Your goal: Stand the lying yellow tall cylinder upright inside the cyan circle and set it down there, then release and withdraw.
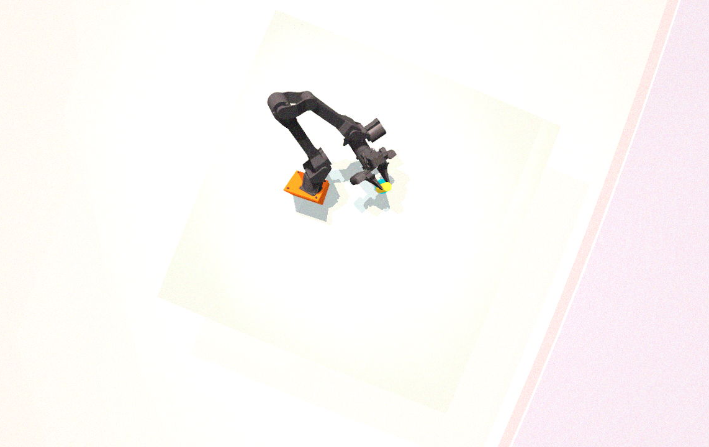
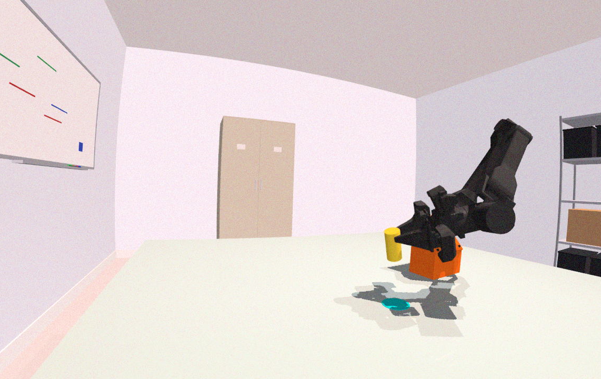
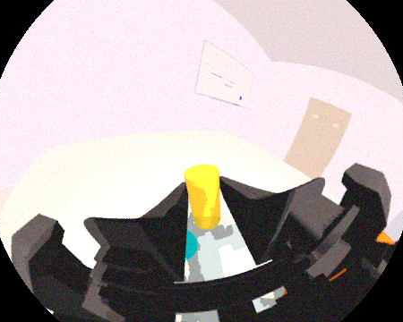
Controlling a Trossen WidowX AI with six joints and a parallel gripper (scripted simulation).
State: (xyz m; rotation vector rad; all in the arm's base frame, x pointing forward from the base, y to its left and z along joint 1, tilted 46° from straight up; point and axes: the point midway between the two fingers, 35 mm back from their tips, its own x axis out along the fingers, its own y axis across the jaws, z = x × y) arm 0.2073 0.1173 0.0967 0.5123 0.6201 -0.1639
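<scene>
Now: gripper tip 150 mm above the cyan circle, 20 mm to the right of it and 10 mm past it. From my gripper tip the other things lie so: yellow cylinder 20 mm below, 10 mm behind.
</scene>
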